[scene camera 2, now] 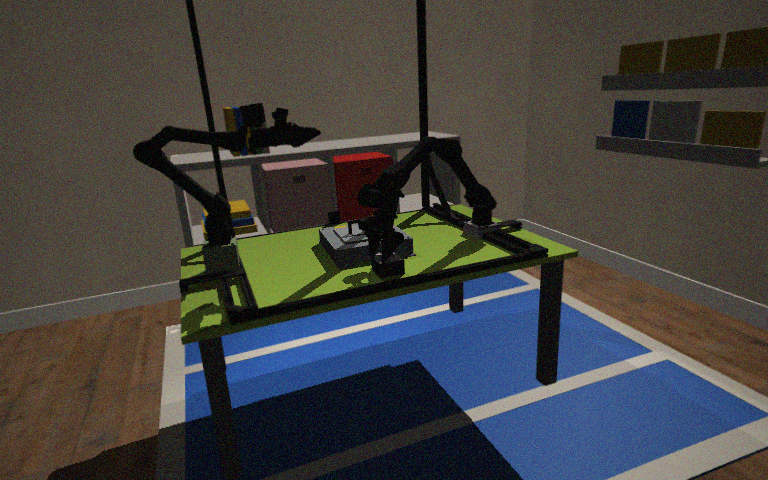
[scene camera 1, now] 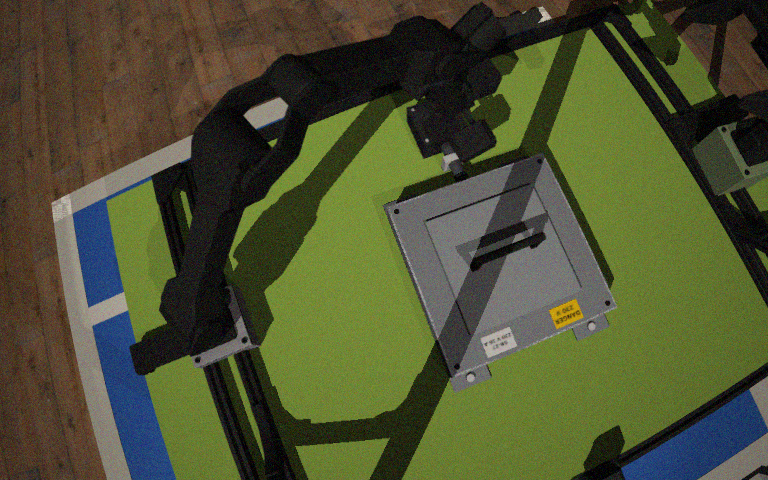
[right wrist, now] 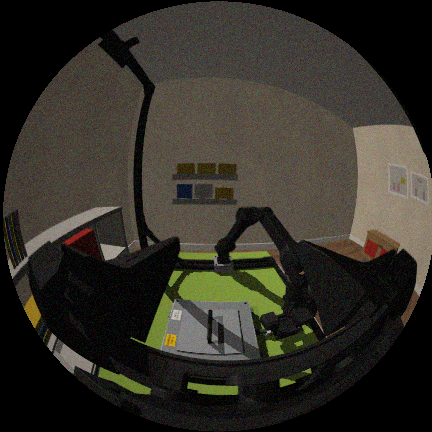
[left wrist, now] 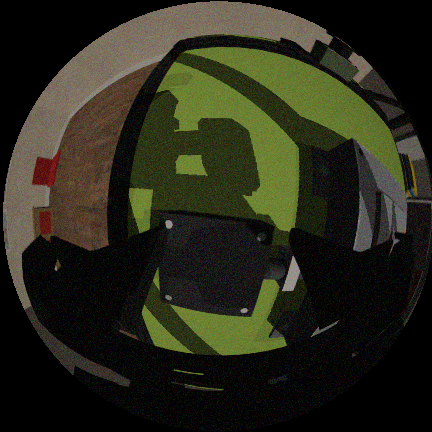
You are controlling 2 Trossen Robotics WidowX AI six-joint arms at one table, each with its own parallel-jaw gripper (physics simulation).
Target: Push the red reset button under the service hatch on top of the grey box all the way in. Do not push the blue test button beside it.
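The grey box (scene camera 1: 420, 249) (scene camera 2: 345, 257) (left wrist: 382, 175) (right wrist: 182, 330) stands on the green table. Its service hatch (scene camera 1: 521, 288) (right wrist: 232, 345) lies closed on top, with a black handle (scene camera 1: 508, 250) (right wrist: 210, 326). The red and blue buttons do not show. A small black junction box (scene camera 1: 423, 133) (left wrist: 210, 265) sits beside the grey box, joined by a short cable gland (scene camera 1: 450, 158). My left gripper (left wrist: 230, 233) is open and low over the junction box, beside the grey box, its fingers either side in the left wrist view. My right gripper (scene camera 2: 317, 133) is open and empty, high above the table.
A black frame rail (scene camera 1: 226, 418) runs along the table's side. Black upright posts (scene camera 2: 423, 101) rise behind the table. A shelf unit with a pink box (scene camera 2: 294, 195) and a red box (scene camera 2: 359, 181) stands behind. The left arm reaches across the table's edge.
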